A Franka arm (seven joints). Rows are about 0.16 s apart.
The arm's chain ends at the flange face. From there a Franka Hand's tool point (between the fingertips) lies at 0.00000 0.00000 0.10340 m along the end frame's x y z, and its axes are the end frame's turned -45 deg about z.
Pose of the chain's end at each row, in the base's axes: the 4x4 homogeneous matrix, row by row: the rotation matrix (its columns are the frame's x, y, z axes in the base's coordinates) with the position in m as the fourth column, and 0 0 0 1 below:
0.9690 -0.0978 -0.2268 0.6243; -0.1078 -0.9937 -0.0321 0.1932; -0.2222 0.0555 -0.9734 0.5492; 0 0 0 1
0.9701 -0.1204 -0.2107 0.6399; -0.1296 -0.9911 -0.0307 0.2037; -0.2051 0.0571 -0.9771 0.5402; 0 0 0 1
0.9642 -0.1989 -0.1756 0.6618; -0.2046 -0.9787 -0.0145 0.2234; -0.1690 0.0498 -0.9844 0.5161; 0 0 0 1
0.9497 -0.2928 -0.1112 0.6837; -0.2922 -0.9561 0.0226 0.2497; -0.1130 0.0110 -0.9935 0.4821; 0 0 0 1
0.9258 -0.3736 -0.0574 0.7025; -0.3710 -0.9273 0.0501 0.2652; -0.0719 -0.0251 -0.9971 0.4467; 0 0 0 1
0.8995 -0.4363 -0.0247 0.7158; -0.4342 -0.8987 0.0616 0.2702; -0.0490 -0.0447 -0.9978 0.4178; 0 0 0 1
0.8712 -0.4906 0.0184 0.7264; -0.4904 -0.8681 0.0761 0.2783; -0.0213 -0.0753 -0.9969 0.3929; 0 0 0 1
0.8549 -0.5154 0.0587 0.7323; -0.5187 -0.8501 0.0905 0.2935; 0.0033 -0.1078 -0.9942 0.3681; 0 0 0 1
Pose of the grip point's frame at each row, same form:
0.7543 0.6160 -0.2268 0.6008; 0.6264 -0.7789 -0.0321 0.1899; -0.1964 -0.1179 -0.9734 0.4486; 0 0 0 1
0.7711 0.6008 -0.2107 0.6181; 0.6092 -0.7925 -0.0307 0.2005; -0.1854 -0.1047 -0.9771 0.4392; 0 0 0 1
0.8224 0.5411 -0.1756 0.6436; 0.5474 -0.8367 -0.0145 0.2219; -0.1547 -0.0843 -0.9844 0.4143; 0 0 0 1
0.8786 0.4645 -0.1112 0.6722; 0.4694 -0.8827 0.0226 0.2520; -0.0877 -0.0721 -0.9935 0.3794; 0 0 0 1
0.9188 0.3905 -0.0574 0.6966; 0.3934 -0.9180 0.0501 0.2704; -0.0331 -0.0686 -0.9971 0.3436; 0 0 0 1
0.9446 0.3275 -0.0247 0.7132; 0.3285 -0.9425 0.0616 0.2766; -0.0030 -0.0663 -0.9978 0.3146; 0 0 0 1
0.9629 0.2691 0.0184 0.7283; 0.2671 -0.9606 0.0761 0.2862; 0.0382 -0.0683 -0.9969 0.2898; 0 0 0 1
0.9689 0.2401 0.0587 0.7384; 0.2343 -0.9679 0.0905 0.3029; 0.0786 -0.0739 -0.9942 0.2653; 0 0 0 1

